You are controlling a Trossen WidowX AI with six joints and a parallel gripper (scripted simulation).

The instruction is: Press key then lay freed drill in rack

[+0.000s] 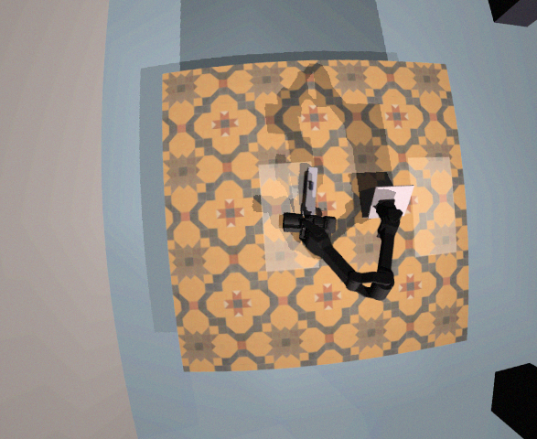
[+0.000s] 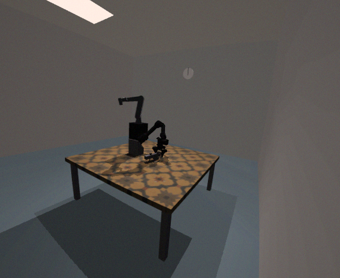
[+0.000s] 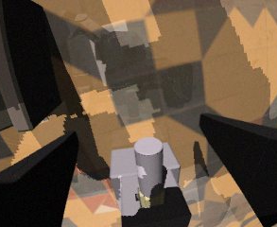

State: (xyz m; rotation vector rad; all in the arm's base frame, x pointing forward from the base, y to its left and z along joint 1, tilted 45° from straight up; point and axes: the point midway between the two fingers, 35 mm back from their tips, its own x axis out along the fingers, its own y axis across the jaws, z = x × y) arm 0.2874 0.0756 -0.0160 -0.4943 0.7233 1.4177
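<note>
Now: gripper tip 10 mm past the drill, 50 mm to the left of it and 30 mm below it. From my gripper tip the other things lie so: pale grey fixture: 20 mm behind, 110 mm to the right, 20 mm above; dark rack: 70 mm behind, 60 mm to the left; dark key: 20 mm behind, 140 mm to the right, 30 mm above.
</note>
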